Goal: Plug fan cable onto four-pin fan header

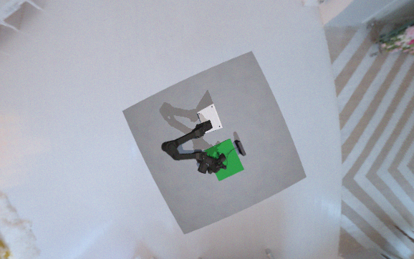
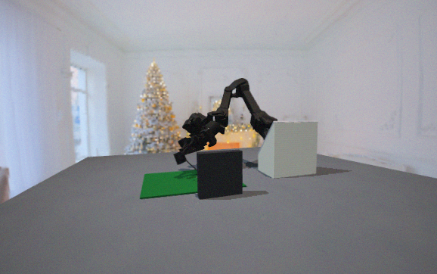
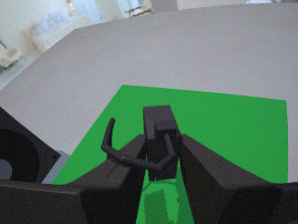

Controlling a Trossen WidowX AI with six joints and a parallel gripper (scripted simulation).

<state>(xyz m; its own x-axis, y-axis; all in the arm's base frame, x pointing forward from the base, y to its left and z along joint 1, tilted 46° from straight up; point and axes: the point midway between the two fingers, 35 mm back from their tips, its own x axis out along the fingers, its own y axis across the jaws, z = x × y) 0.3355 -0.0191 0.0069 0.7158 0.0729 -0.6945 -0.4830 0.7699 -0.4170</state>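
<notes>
Right now my gripper tip is 8 cm above the white four-pin fan header, 7 cm past it and 1 cm to the right of it. From my gripper tip the other things lie so: black fan plug: 1 cm to the left, 1 cm below; black fan: 18 cm to the left, 10 cm behind, 3 cm below; board: 10 cm below, 3 cm to the left, 3 cm behind.
</notes>
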